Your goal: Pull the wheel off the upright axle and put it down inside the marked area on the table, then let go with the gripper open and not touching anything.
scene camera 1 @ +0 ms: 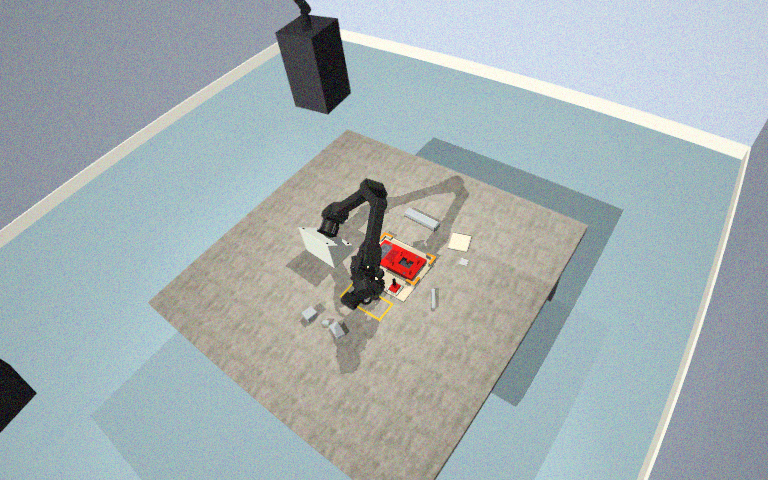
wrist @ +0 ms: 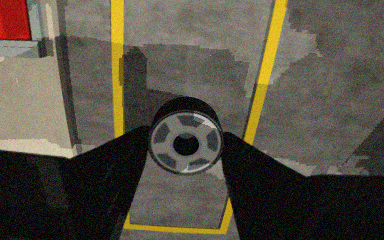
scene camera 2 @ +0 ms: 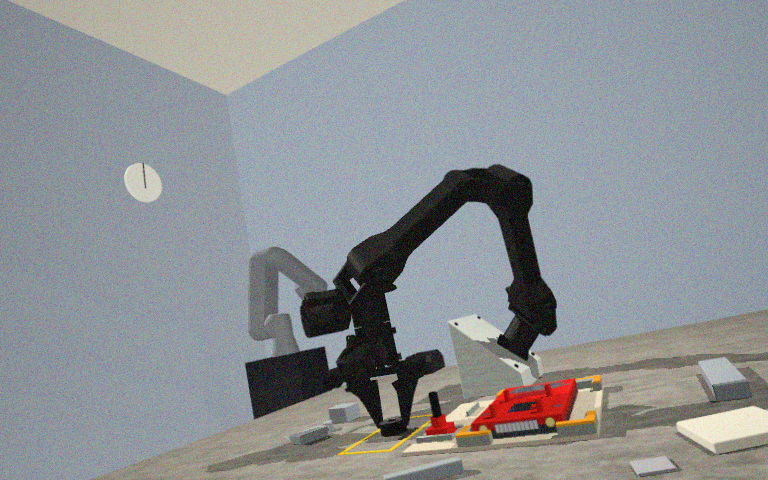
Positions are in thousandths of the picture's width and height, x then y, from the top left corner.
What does my gripper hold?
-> A wheel.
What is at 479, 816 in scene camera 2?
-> My gripper.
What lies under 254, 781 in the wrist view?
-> My gripper.
